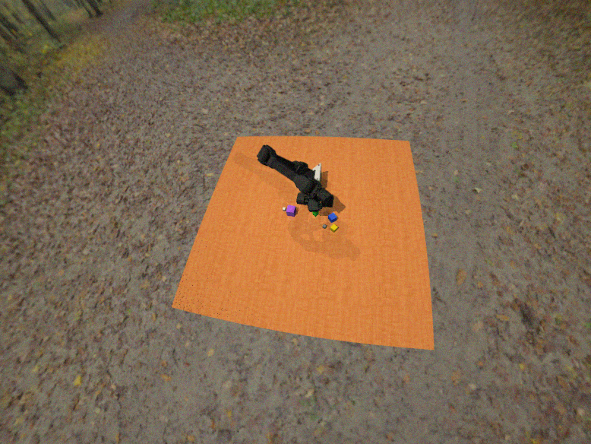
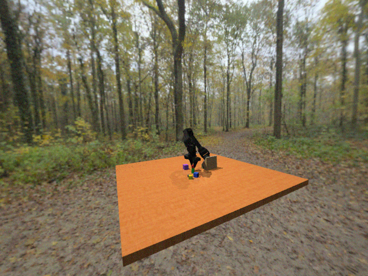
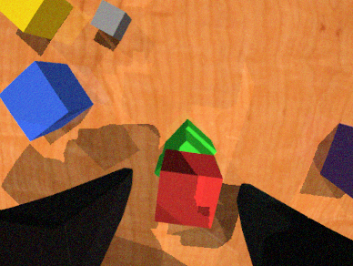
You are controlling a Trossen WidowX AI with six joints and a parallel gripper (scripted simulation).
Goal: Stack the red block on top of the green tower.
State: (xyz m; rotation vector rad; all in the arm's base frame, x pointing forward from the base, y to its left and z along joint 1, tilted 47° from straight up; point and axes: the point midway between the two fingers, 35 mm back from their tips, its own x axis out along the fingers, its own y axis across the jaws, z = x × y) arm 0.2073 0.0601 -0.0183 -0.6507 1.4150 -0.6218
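The red block lies right at my gripper tip. From my gripper tip the other things lie so: small grey block (80 mm ahead, 60 mm to the left, 50 mm below); then purple block (140 mm to the right, 40 mm below, 10 mm ahead); then blue block (100 mm to the left, 40 mm below, 20 mm ahead).
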